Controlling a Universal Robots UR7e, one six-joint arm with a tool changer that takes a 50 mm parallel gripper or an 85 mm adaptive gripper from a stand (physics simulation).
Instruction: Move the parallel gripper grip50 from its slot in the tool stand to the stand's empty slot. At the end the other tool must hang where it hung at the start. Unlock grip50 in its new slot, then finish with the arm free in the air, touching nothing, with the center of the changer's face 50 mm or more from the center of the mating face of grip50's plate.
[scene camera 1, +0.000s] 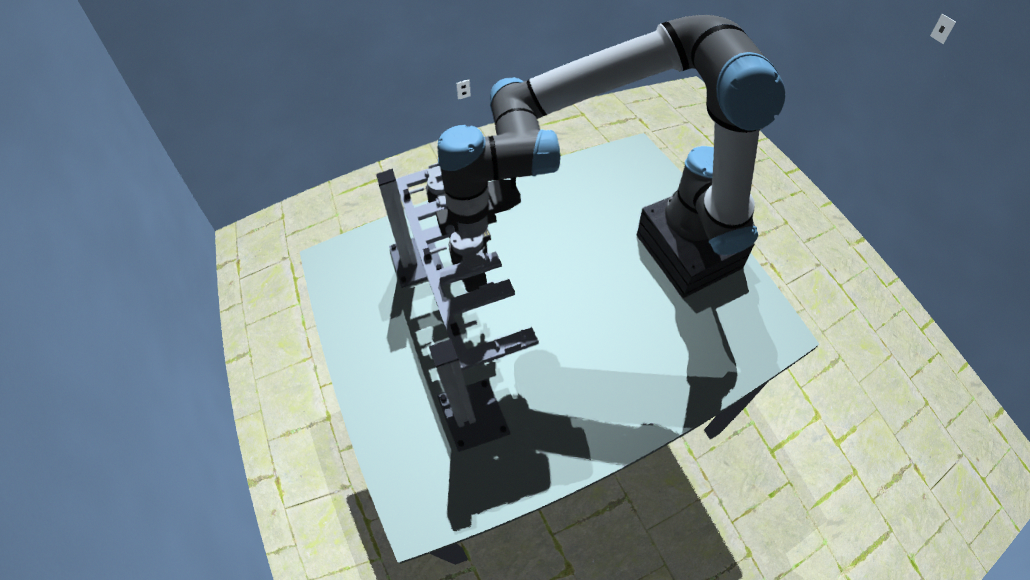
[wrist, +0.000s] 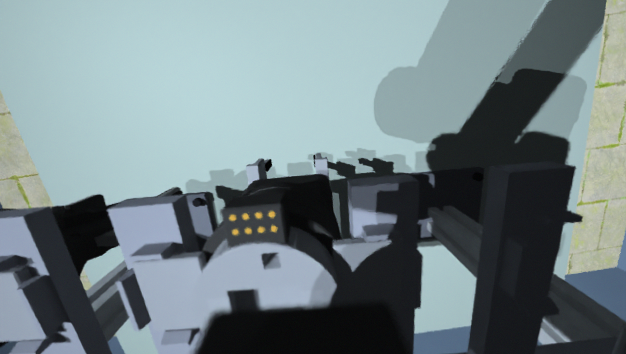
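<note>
The parallel gripper grip50 hangs in the middle slot of the tool stand. Its round light plate and gold contacts show in the wrist view; its two light fingers stand apart below, with nothing seen between them. The arm's tool changer is upright right above this plate; whether they touch I cannot tell. The other tool, dark, hangs in the far slot, partly hidden by the wrist. The empty slot lies at the near end, between the fork arms.
The stand's near post rises from a dark foot plate on the pale table. The fork arms stand close on both sides of the middle tool. The arm's base is at the table's right side. Shadows of arm and stand fall on the table.
</note>
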